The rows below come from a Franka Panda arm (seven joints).
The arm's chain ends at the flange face. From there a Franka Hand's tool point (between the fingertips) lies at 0.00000 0.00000 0.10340 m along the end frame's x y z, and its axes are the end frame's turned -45 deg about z.
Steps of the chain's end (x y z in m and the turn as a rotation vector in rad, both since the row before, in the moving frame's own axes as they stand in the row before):
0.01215, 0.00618, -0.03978, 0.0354, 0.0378, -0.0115
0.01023, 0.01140, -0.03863, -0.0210, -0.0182, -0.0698
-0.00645, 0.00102, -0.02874, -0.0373, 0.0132, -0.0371
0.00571, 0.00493, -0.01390, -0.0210, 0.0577, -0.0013
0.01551, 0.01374, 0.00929, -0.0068, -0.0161, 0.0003
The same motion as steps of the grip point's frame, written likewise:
0.00957, 0.01311, -0.03992, -0.0017, 0.0518, -0.0115
-0.00368, 0.01560, -0.03867, -0.0020, -0.0277, -0.0698
-0.00697, -0.00012, -0.02882, -0.0357, -0.0170, -0.0371
0.00324, 0.01327, -0.01409, -0.0556, 0.0260, -0.0013
-0.00042, 0.02000, 0.00927, 0.0066, -0.0162, 0.0003

